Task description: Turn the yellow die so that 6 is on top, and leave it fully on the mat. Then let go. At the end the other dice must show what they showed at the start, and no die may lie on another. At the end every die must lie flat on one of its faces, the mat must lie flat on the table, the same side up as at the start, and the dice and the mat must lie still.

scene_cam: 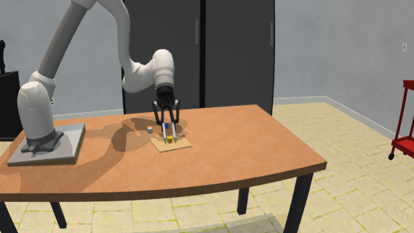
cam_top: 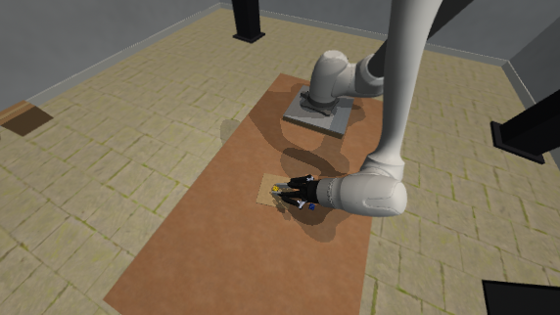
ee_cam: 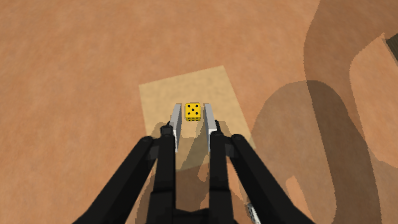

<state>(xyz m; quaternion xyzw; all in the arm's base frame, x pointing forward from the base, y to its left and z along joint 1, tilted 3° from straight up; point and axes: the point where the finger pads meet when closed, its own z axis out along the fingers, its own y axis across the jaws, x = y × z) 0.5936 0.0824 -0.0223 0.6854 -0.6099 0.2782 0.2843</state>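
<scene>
The yellow die lies 2 cm to the right of my hand and 2 cm below it. Round my hand: tan mat (2 cm to the right, 4 cm below); then blue die (1 cm behind, 14 cm to the left, 3 cm below); then white die (9 cm behind, 9 cm to the left, 3 cm below).
</scene>
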